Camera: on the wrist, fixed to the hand. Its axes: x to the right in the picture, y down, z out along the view.
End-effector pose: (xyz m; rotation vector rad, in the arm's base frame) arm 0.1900 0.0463 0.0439 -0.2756 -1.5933 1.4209
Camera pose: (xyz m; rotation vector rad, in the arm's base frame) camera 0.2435 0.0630 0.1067 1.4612 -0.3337 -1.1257
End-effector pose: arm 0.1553 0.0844 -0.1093 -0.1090 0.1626 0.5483
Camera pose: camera 0.1992 0.0252 -0.1500 -0.3085 -0.1446 -2.5321
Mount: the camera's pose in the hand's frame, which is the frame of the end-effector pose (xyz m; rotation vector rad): 0.0142 -0.0709 -0.0431 -0.1047 0.0221 -3.0949
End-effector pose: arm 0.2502 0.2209 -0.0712 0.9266 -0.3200 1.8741
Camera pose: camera 0.2881 0.2894 -0.1022 0.2538 0.7643 -1.0205
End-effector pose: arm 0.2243 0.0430 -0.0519 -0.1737 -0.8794 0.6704
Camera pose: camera 0.2968 0.0014 -0.0414 1.0010 -0.2512 -2.2269
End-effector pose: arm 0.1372 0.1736 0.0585 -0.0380 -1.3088 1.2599
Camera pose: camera 0.2110 0.1808 0.0984 1.2767 -0.1019 -1.4626
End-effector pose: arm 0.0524 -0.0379 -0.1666 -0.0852 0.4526 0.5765
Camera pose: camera 0.0848 -0.0988 -0.2149 -0.6784 -0.1049 -2.4386
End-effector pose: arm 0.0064 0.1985 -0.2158 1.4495 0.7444 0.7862
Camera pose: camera -0.0204 0.2362 -0.2861 -0.8511 1.6117 -1.5220
